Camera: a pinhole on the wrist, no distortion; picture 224 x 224 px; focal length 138.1 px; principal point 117.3 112.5 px. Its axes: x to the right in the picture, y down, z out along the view. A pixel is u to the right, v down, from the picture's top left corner.
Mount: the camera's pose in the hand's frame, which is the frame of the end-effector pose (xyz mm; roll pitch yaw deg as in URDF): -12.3 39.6 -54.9 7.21 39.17 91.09
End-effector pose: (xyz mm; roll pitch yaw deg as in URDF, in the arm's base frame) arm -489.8 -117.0 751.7 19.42 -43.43 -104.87
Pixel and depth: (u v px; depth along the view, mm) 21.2 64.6 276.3
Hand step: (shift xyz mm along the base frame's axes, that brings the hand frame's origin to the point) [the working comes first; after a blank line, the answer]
In the camera's frame: -192.3 -95.8 276.3

-6.8 108.6 279.4
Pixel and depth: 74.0 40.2 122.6
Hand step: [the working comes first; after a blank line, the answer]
In the camera's frame: -38.4 -64.2 122.6

59.4 -7.2 104.7
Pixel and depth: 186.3 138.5 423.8
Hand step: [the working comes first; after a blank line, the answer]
In the camera's frame: 211.7 79.8 423.8

447.1 125.9 182.1
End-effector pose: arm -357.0 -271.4 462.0 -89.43 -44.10 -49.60
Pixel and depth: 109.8 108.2 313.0
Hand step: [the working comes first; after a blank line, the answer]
In the camera's frame: -17.0 -9.7 313.0

265.7 -6.9 -135.4
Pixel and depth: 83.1 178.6 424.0
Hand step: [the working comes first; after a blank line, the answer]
In the camera's frame: -105.0 202.9 424.0

302.8 199.1 -282.0
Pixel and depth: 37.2 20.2 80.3
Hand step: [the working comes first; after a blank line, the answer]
In the camera's frame: -46.6 -53.7 80.3

70.4 -34.1 -0.9
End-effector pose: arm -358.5 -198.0 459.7 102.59 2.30 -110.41
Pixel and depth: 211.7 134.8 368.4
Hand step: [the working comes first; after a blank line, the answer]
In the camera's frame: 251.8 59.5 368.4

-159.4 75.8 443.4
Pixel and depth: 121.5 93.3 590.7
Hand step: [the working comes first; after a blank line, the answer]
In the camera's frame: 18.0 -82.1 590.7

-485.5 21.5 321.4
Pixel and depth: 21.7 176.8 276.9
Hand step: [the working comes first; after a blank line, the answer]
In the camera's frame: -191.7 128.9 276.9

-244.8 203.9 11.9
